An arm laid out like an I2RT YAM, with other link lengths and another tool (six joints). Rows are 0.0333 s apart.
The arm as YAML. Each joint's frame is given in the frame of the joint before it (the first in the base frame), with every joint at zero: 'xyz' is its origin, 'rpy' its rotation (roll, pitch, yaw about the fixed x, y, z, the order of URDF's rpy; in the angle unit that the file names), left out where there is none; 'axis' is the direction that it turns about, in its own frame. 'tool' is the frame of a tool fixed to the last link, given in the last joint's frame.
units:
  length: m
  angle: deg
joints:
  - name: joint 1
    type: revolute
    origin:
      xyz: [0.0, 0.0, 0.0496]
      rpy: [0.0, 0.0, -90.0]
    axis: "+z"
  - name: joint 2
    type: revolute
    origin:
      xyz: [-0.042, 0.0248, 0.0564]
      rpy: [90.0, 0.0, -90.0]
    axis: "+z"
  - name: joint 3
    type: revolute
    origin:
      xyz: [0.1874, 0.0, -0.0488]
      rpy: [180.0, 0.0, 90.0]
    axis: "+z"
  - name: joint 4
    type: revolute
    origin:
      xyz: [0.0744, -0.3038, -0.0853]
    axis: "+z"
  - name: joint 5
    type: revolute
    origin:
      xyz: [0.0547, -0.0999, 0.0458]
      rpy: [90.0, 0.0, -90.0]
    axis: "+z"
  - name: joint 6
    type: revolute
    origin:
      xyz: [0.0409, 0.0, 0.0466]
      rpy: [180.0, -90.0, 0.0]
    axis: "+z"
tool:
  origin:
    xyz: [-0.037, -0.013, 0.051]
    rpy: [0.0, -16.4, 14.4]
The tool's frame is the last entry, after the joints.
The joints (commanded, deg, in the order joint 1, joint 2, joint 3, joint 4, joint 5, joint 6), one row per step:
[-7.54, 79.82, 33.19, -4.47, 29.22, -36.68]
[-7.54, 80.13, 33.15, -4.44, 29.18, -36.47]
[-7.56, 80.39, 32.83, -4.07, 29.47, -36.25]
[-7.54, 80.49, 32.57, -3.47, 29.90, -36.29]
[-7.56, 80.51, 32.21, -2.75, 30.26, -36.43]
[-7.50, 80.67, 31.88, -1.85, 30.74, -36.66]
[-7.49, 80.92, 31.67, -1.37, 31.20, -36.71]
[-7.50, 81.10, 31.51, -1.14, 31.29, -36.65]
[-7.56, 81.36, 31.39, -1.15, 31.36, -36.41]
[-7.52, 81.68, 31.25, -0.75, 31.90, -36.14]
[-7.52, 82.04, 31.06, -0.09, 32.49, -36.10]
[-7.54, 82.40, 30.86, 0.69, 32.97, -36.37]
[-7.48, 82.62, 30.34, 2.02, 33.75, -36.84]
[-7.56, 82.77, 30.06, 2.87, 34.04, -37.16]
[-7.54, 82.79, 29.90, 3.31, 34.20, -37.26]
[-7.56, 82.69, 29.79, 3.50, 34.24, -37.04]
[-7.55, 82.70, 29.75, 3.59, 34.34, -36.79]
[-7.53, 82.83, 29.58, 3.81, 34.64, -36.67]
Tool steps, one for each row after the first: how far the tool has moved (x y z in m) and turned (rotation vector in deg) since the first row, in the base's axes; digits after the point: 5 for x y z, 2 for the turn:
[-0.00069, 0.00003, -0.00221, 0.17, 0.20, -0.12]
[-0.00223, -0.00047, -0.00504, 0.08, 0.31, -0.47]
[-0.00274, -0.00089, -0.00579, -0.30, 0.14, -0.69]
[-0.00337, -0.00141, -0.00647, -0.69, -0.08, -0.84]
[-0.00375, -0.00152, -0.00734, -1.22, -0.31, -0.93]
[-0.00461, -0.00199, -0.00900, -1.60, -0.26, -1.18]
[-0.00539, -0.00213, -0.01064, -1.63, -0.17, -1.29]
[-0.00668, -0.00262, -0.01309, -1.52, 0.08, -1.55]
[-0.00757, -0.00317, -0.01472, -1.81, 0.04, -2.02]
[-0.00836, -0.00396, -0.01633, -2.26, -0.03, -2.42]
[-0.00890, -0.00459, -0.01787, -2.78, -0.05, -2.57]
[-0.00989, -0.00492, -0.01915, -3.66, -0.28, -2.70]
[-0.01028, -0.00567, -0.01978, -4.08, -0.48, -2.77]
[-0.01040, -0.00570, -0.01979, -4.27, -0.66, -2.80]
[-0.01050, -0.00600, -0.01928, -4.22, -0.96, -2.99]
[-0.01066, -0.00619, -0.01922, -4.18, -1.14, -3.21]
[-0.01162, -0.00643, -0.02043, -4.35, -1.10, -3.46]

